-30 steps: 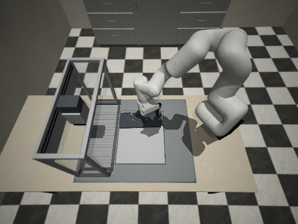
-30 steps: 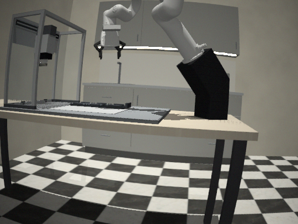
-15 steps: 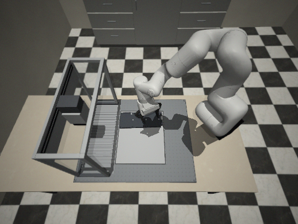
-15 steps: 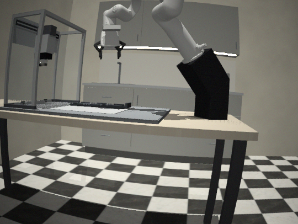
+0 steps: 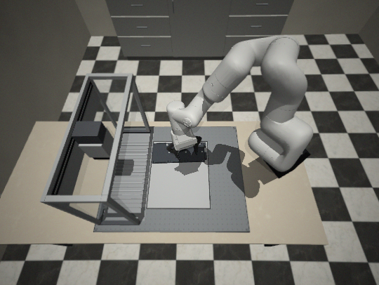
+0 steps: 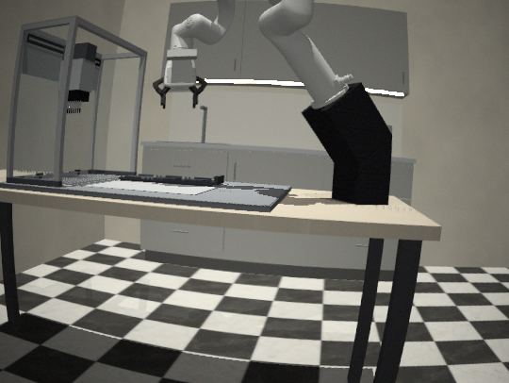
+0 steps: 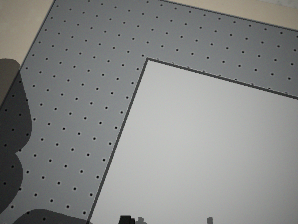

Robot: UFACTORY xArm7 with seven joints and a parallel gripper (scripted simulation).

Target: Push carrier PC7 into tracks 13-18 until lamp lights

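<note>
The carrier PC7 lies 90 mm ahead of my hand, 100 mm to the right of it and 230 mm below it. The rest, counted from my hand: pipette head 370 mm ahead, 130 mm to the left, 110 mm above.
</note>
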